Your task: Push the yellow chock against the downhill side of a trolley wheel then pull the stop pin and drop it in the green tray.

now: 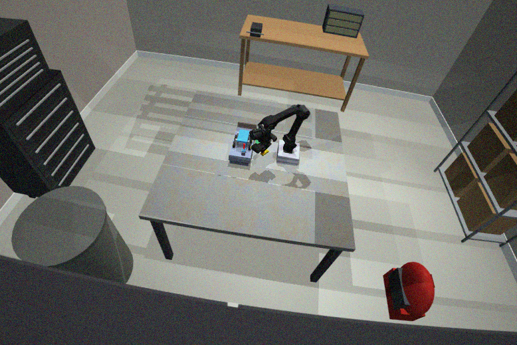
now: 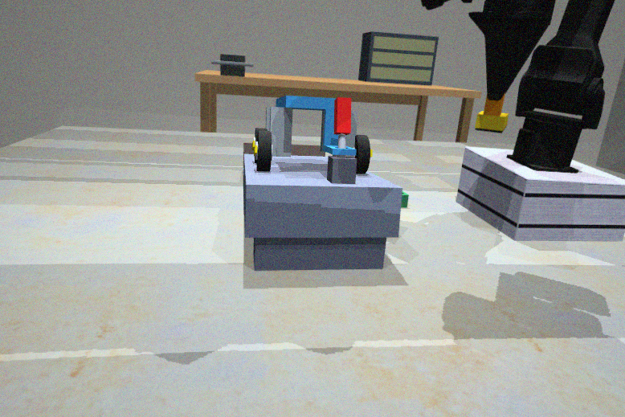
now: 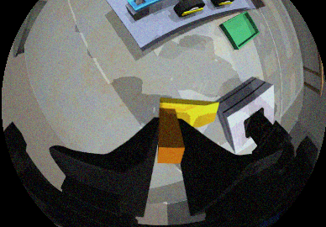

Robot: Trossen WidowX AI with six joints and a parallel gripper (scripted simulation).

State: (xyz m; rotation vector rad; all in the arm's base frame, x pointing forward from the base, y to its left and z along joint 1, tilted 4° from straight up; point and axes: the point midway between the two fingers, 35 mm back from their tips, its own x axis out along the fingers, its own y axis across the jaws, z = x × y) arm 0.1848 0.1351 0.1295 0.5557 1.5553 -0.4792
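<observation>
My gripper tip is now 2 cm to the left of the yellow chock, 1 cm past it and 1 cm above it. The rest, counted from my gripper tip: trolley: 15 cm ahead, 14 cm to the right, 6 cm below; then green tray: 25 cm to the right, 18 cm below, 2 cm ahead; then red-headed stop pin: 13 cm ahead, 5 cm to the right, 5 cm below.
</observation>
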